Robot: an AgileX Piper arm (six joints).
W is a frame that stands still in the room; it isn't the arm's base.
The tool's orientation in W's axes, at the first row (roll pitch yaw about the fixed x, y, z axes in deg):
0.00 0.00 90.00
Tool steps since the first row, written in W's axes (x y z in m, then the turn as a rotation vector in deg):
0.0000 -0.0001 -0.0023 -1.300 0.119 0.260
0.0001 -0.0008 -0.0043 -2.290 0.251 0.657
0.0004 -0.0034 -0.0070 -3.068 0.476 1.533
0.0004 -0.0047 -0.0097 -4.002 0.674 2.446
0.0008 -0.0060 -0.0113 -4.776 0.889 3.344
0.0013 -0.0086 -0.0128 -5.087 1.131 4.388
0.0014 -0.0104 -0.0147 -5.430 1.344 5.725
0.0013 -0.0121 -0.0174 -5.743 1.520 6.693
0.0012 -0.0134 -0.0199 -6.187 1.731 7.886
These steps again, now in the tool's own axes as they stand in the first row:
-0.0001 0.0000 -0.0023 0.119 1.300 0.260
-0.0008 -0.0001 -0.0043 0.251 2.290 0.657
-0.0034 -0.0004 -0.0070 0.476 3.068 1.533
-0.0047 -0.0004 -0.0097 0.674 4.002 2.446
-0.0060 -0.0008 -0.0113 0.889 4.776 3.344
-0.0086 -0.0013 -0.0128 1.131 5.087 4.388
-0.0104 -0.0014 -0.0147 1.344 5.430 5.725
-0.0121 -0.0013 -0.0174 1.520 5.743 6.693
-0.0134 -0.0012 -0.0199 1.731 6.187 7.886

